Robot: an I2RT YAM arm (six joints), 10 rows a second.
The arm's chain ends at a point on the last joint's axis. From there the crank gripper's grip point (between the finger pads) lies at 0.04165 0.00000 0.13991 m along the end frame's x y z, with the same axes.
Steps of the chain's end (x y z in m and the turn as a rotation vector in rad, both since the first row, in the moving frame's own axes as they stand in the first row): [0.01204 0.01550 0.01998 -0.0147 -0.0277 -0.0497]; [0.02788 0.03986 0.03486 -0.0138 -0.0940 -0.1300]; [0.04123 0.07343 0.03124 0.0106 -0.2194 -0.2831]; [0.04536 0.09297 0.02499 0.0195 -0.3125 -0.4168]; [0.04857 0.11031 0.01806 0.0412 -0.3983 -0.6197]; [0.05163 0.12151 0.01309 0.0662 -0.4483 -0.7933]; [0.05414 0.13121 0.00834 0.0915 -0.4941 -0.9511]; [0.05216 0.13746 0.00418 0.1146 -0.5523 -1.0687]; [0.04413 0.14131 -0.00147 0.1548 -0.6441 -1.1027]
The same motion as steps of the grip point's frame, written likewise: [0.00815 0.01559 0.02108 -0.0147 -0.0277 -0.0497]; [0.01438 0.03727 0.03817 -0.0138 -0.0940 -0.1300]; [0.00834 0.06469 0.03678 0.0106 -0.2194 -0.2831]; [-0.00249 0.08256 0.03055 0.0195 -0.3125 -0.4168]; [-0.01474 0.09769 0.02196 0.0412 -0.3983 -0.6197]; [-0.02227 0.10747 0.01486 0.0662 -0.4483 -0.7933]; [-0.02963 0.11730 0.00750 0.0915 -0.4941 -0.9511]; [-0.04185 0.12595 0.00005 0.1146 -0.5523 -1.0687]; [-0.06302 0.13228 -0.01124 0.1548 -0.6441 -1.1027]
